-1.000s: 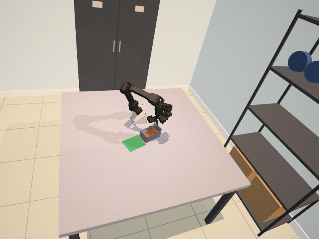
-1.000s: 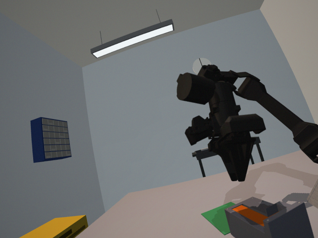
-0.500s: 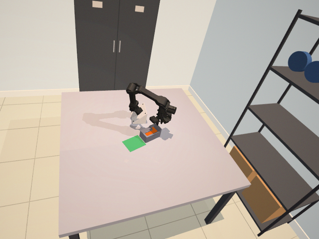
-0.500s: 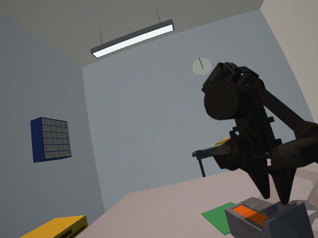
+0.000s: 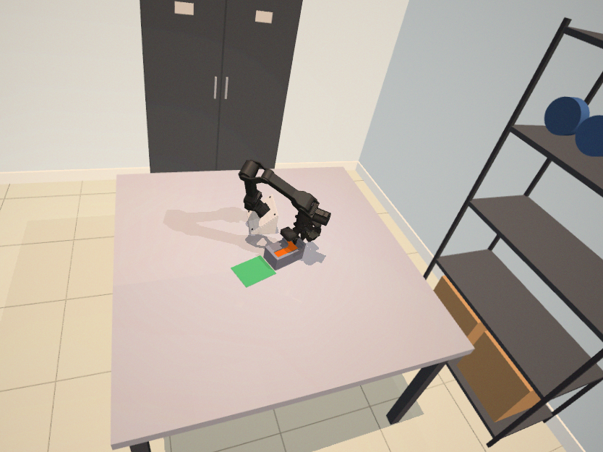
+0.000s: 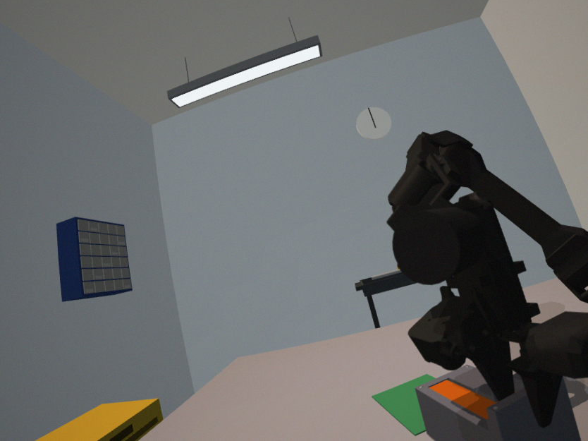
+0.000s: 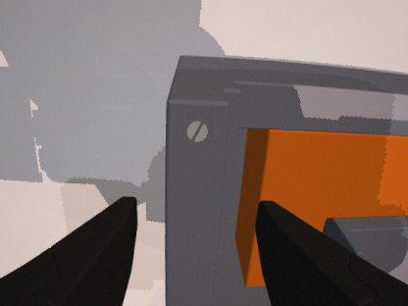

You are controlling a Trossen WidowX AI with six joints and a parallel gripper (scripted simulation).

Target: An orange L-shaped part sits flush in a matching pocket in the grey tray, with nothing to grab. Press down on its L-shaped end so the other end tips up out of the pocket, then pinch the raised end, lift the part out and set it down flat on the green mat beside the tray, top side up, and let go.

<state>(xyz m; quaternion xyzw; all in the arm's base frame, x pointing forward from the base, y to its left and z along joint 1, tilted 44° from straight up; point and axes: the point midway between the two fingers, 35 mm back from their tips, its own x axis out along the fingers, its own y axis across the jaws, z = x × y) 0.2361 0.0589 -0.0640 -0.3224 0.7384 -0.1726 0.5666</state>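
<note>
Now: the orange L-shaped part 1 cm ahead of my gripper tip, 6 cm to the right of it and 2 cm below it. Round my gripper tip: green mat (6 cm ahead, 21 cm to the right, 8 cm below).
</note>
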